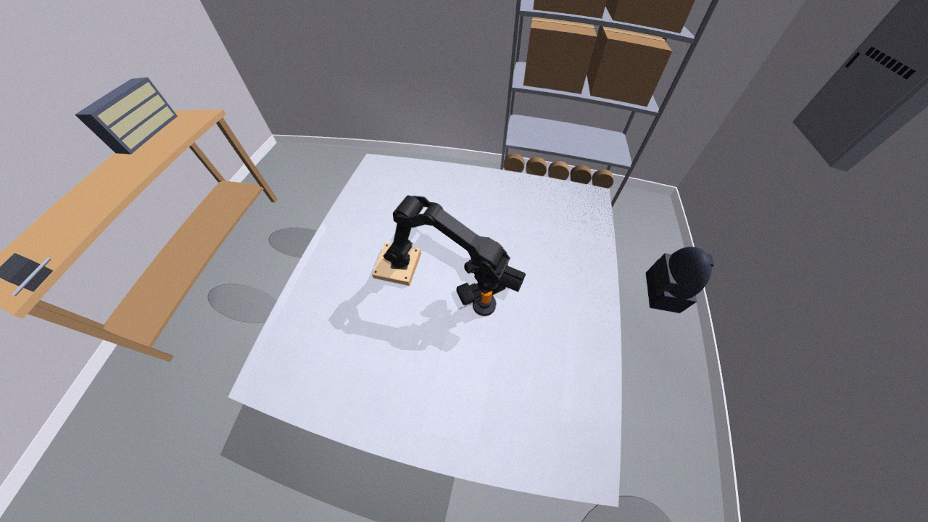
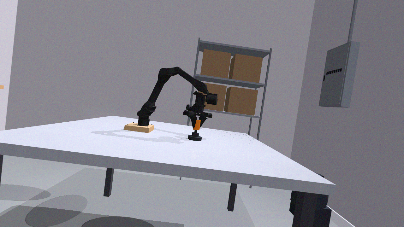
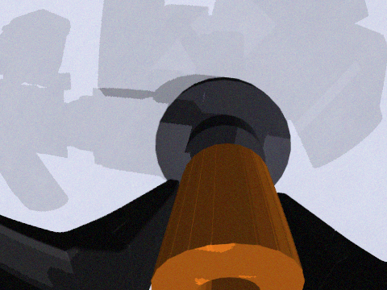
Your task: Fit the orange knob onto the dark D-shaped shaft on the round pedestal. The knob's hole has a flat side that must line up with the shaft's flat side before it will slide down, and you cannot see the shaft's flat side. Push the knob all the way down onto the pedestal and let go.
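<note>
Right now the orange knob is 2 cm above my gripper tip. From my gripper tip the other things lie so: dark round pedestal (4 cm below).
</note>
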